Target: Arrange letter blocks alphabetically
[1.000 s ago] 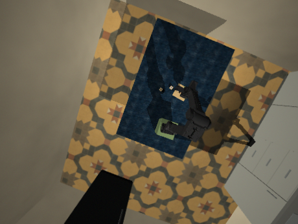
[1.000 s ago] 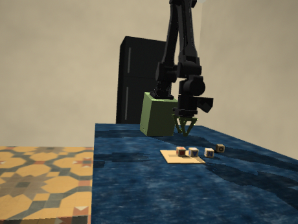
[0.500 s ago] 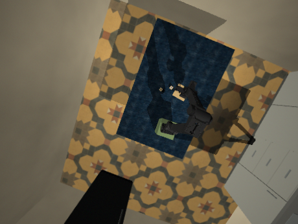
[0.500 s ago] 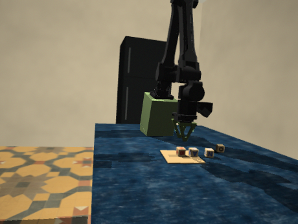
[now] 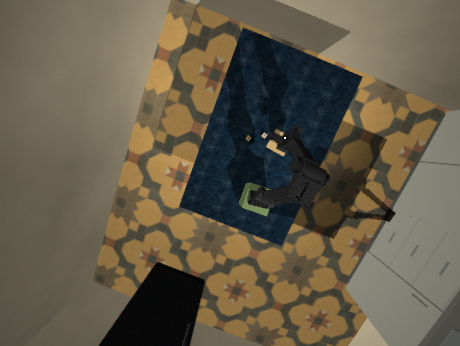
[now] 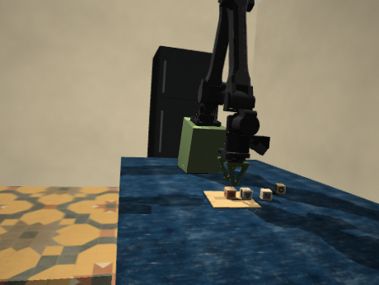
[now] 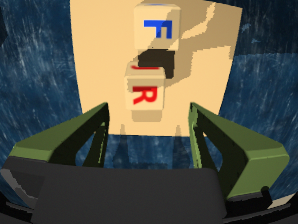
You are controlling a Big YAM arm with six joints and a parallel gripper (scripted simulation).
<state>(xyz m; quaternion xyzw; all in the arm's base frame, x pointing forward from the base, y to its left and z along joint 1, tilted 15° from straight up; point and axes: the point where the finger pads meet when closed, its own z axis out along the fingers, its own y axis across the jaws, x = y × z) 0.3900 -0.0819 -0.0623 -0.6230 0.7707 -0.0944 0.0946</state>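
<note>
My gripper is now 60 mm above the tan mat.
</note>
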